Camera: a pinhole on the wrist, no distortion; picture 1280 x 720 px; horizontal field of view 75.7 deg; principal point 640.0 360.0 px. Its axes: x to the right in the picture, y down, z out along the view. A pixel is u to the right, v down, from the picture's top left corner.
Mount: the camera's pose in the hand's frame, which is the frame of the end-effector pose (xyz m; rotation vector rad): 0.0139 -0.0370 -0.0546 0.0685 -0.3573 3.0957
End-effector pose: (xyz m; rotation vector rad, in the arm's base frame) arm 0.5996 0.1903 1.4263 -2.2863 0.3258 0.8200
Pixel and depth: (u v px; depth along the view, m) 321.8 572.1 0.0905
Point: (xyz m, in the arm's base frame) 0.6622 0.2677 1.4199
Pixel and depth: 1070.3 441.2 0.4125
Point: 0.3660 0.5485 1.4317
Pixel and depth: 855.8 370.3 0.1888
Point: 0.5521 0.3388 1.4112
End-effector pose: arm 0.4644 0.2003 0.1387 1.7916 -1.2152 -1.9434
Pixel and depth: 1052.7 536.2 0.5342
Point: 0.2010 0.7069 0.0816
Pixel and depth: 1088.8 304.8 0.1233
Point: 0.4310 0.2958 0.1278
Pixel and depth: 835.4 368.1 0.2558
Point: 0.3284 0.3654 0.0796
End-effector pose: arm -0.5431 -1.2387 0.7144 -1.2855 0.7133 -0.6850
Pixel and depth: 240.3 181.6 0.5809
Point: 0.0668 -1.1875 0.8098
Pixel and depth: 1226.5 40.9 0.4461
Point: -0.3689 -0.7541 0.7629
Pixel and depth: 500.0 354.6 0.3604
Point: -0.2626 -1.1524 0.8632
